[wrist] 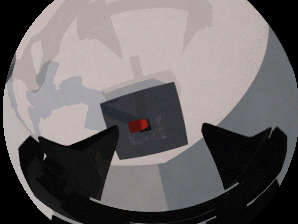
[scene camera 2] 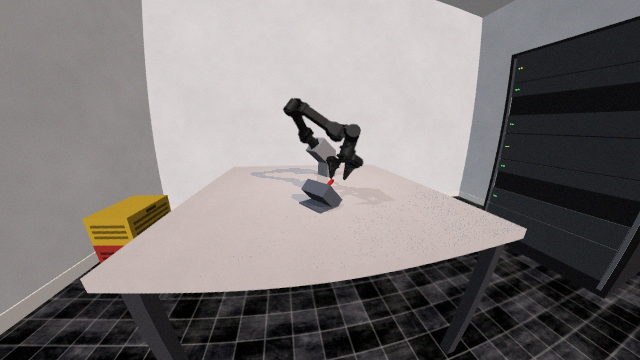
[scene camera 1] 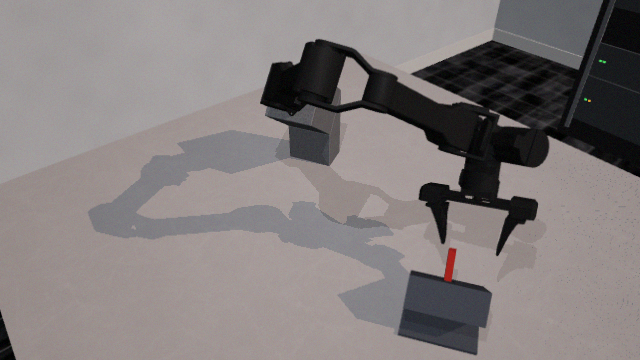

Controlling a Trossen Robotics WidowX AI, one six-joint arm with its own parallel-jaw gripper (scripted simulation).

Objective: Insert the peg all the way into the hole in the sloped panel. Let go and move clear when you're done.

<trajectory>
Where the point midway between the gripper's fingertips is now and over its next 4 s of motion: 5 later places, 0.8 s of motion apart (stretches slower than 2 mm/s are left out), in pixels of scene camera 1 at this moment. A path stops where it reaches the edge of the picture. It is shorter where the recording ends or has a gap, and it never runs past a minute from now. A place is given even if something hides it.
My gripper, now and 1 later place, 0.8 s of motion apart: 469, 249; 483, 238
</trajectory>
